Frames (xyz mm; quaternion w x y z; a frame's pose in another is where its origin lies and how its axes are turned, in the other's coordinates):
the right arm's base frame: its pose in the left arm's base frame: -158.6 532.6 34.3 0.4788 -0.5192 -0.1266 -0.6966
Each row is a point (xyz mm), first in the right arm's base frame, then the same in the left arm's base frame.
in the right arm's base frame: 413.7 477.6 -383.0
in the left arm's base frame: -8.9 -190.2 66.2
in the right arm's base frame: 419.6 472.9 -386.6
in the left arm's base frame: -14.8 -193.4 71.2
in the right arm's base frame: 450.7 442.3 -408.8
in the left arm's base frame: -52.7 -209.4 97.7
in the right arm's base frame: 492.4 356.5 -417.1
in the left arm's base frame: -126.3 -193.7 156.9
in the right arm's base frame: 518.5 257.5 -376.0
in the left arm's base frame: -180.6 -129.5 228.3
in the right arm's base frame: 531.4 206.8 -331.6
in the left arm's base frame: -194.4 -80.7 274.5
